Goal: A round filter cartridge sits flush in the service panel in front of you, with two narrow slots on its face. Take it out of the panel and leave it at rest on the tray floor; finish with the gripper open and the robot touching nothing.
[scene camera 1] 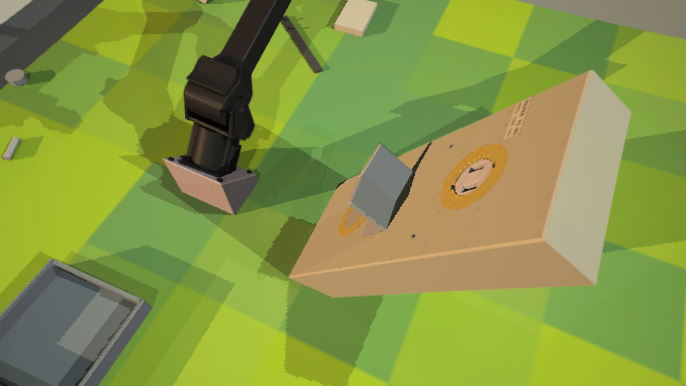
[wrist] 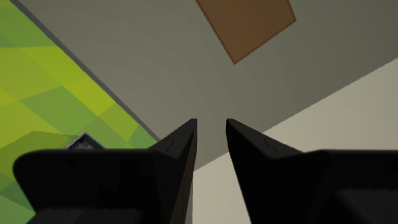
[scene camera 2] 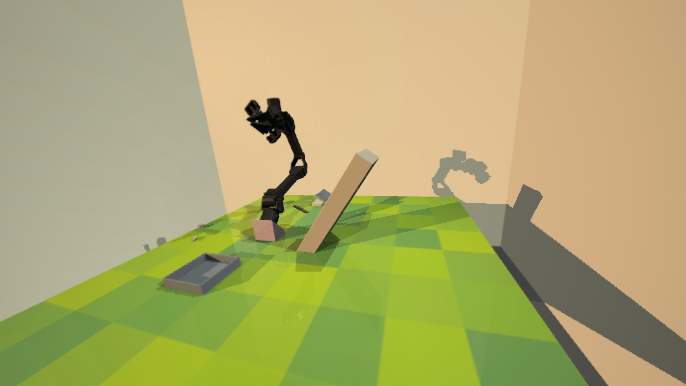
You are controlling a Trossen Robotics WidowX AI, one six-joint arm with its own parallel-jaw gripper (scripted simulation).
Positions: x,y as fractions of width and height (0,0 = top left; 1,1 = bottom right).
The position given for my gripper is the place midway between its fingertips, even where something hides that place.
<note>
I see my gripper (scene camera 2: 0.36,0.31), a round filter cartridge (scene camera 1: 0.69,0.45), a dark grey tray (scene camera 1: 0.10,0.83), a tan service panel (scene camera 1: 0.79,0.57) and a grey flap (scene camera 1: 0.56,0.46).
My gripper is seen too in the wrist view (wrist: 0.53,0.56). The dark grey tray is seen too in scene camera 2 (scene camera 2: 0.29,0.71). The tan service panel is seen too in scene camera 2 (scene camera 2: 0.53,0.42). The wrist view misses the round filter cartridge: it is out of frame. Scene camera 2 misses the round filter cartridge, which is hidden by the tan service panel.
</note>
